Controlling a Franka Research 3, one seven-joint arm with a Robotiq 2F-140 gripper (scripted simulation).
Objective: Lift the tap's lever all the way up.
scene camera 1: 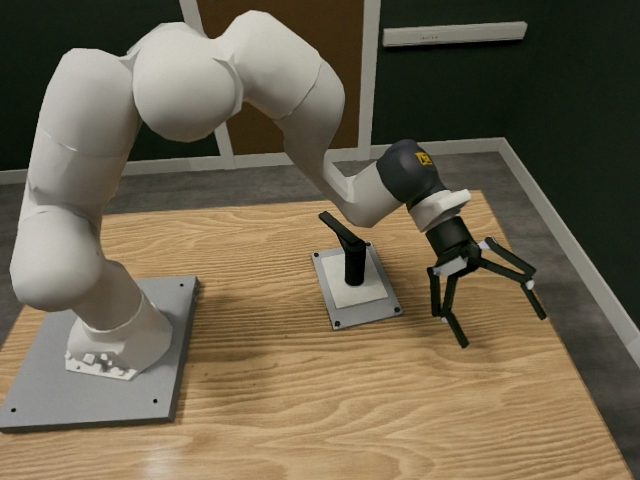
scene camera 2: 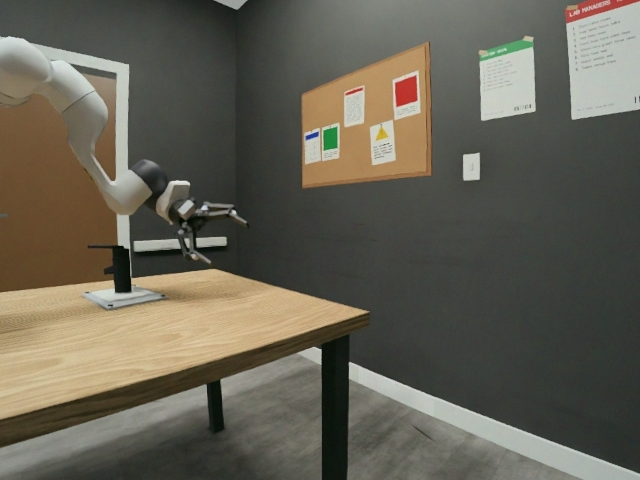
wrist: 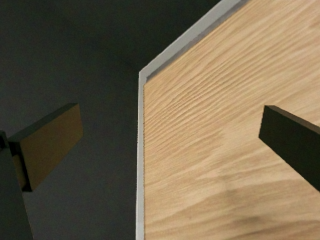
Scene:
The same spot on a black tap: [scene camera 1: 353, 281] is [scene camera 2: 122, 286].

